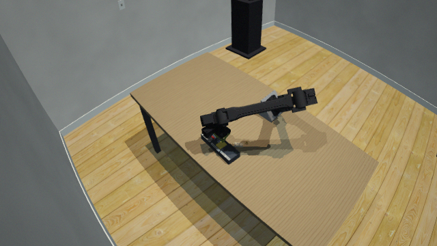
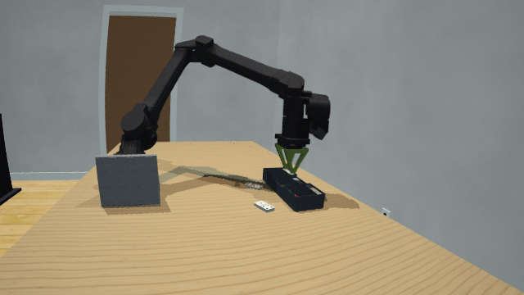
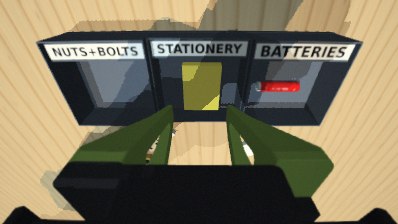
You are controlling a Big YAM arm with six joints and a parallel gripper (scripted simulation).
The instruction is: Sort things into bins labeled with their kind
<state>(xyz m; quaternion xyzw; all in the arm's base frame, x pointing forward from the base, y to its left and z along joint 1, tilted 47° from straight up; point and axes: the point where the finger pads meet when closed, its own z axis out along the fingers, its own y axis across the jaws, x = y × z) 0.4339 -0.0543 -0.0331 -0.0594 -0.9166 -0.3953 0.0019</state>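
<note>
Right now the long black bin is 10 mm ahead of my hand and 50 mm below it. From my hand the other things lie so: yellow block: 10 mm behind, 60 mm below; then small nut: 120 mm behind, 90 mm to the left, 70 mm below; then red battery: 10 mm behind, 80 mm to the right, 60 mm below.
</note>
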